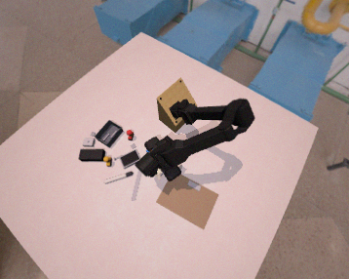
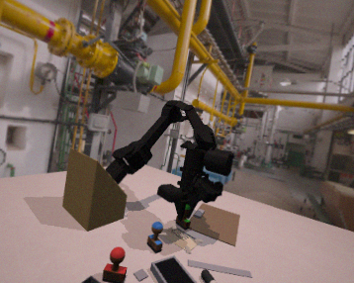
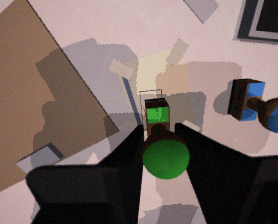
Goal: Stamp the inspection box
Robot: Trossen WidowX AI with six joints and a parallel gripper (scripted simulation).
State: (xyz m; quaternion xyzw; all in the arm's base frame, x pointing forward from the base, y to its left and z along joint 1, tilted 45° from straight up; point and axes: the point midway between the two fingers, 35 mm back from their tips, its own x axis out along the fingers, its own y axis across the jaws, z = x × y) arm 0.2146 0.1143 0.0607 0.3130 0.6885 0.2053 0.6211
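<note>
My gripper tip is now 1 cm to the left of the cream card and 5 cm above it. From my gripper tip the other things lie so: grey ruler 14 cm ahead, 3 cm to the right, 5 cm below; then blue-knobbed stamp 1 cm behind, 10 cm to the right, 3 cm below; then green-knobbed stamp right at my gripper tip.
</note>
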